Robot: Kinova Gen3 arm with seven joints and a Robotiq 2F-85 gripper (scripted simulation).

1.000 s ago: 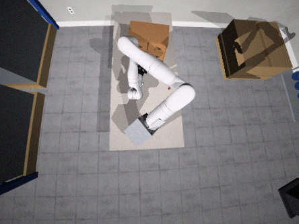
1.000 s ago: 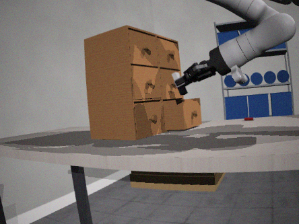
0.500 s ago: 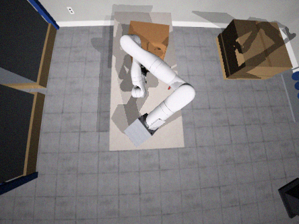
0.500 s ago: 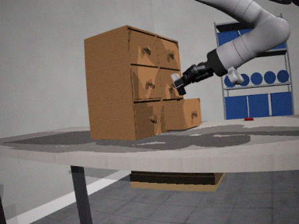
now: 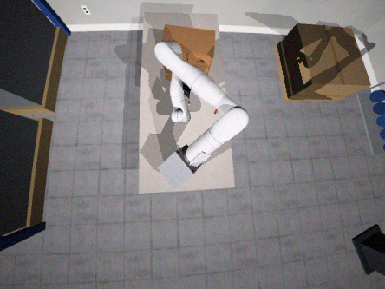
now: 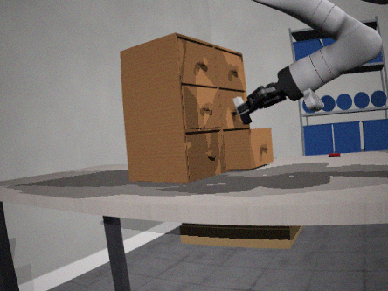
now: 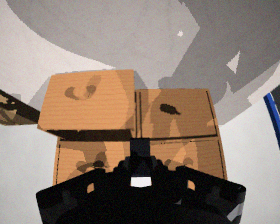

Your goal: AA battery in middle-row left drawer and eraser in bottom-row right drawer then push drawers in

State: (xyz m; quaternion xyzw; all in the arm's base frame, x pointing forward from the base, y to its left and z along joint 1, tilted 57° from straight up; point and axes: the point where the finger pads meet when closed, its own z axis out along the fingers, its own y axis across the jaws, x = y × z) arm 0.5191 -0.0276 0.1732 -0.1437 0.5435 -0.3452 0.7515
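Right now my hand is 140 mm short of the red AA battery, 30 mm above it and 10 mm to the left of it. From my hand the other things lie so: eraser 10 mm to the right, 10 mm ahead.
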